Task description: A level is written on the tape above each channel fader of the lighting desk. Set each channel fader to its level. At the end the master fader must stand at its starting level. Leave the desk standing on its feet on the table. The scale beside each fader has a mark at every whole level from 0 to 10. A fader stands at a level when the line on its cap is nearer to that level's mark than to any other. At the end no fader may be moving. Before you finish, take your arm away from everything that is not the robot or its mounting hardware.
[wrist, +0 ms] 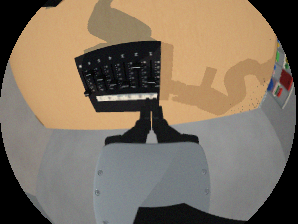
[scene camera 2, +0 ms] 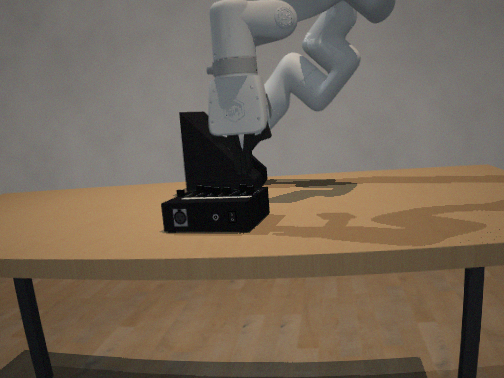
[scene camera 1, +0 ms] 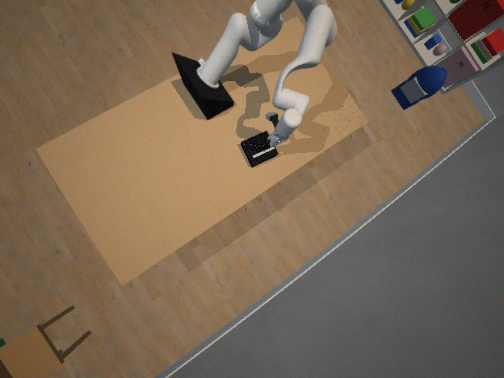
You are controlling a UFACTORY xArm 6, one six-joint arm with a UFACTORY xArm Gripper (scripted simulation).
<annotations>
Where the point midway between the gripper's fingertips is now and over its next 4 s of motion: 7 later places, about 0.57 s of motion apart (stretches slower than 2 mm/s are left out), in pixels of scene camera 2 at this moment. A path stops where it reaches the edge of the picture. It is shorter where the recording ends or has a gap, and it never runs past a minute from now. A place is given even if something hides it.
My gripper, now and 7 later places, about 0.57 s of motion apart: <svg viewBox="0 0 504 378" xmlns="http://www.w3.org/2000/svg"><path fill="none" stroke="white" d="M244 174L244 178L245 184L245 186L245 187L246 192L246 193L247 193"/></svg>
</annotations>
